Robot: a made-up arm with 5 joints.
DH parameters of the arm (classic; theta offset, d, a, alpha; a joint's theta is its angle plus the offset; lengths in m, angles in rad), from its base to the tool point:
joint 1: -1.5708 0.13 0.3 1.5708
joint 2: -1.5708 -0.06 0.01 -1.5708
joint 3: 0 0.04 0.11 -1.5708
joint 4: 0 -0.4 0.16 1.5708
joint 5: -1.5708 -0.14 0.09 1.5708
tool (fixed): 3.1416 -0.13 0 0
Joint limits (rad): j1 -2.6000..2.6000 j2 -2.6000..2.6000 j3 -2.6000..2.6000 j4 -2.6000..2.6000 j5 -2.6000..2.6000
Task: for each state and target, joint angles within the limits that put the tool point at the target. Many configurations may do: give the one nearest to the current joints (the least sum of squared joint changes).
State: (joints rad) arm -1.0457 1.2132 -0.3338 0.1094 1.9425
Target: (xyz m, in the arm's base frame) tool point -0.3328 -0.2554 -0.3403
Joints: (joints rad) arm -0.7895 0.5136 0.4281 0.1118 1.3537
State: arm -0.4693 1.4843 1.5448 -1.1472 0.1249
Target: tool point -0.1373 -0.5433 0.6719
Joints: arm -0.6957 2.1064 1.4357 -1.5996 0.5154
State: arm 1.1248 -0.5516 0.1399 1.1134 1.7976
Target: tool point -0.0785 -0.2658 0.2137
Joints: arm 1.1518 -0.6405 -0.3184 0.8698 1.3510
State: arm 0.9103 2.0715 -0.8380 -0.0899 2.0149
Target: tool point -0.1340 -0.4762 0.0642
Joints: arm 0.5238 2.0511 -0.9251 -0.0964 1.8666
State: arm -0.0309 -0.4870 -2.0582 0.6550 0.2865
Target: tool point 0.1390 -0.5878 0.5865
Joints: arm 0.1350 -1.1016 -2.1457 0.6940 0.5657
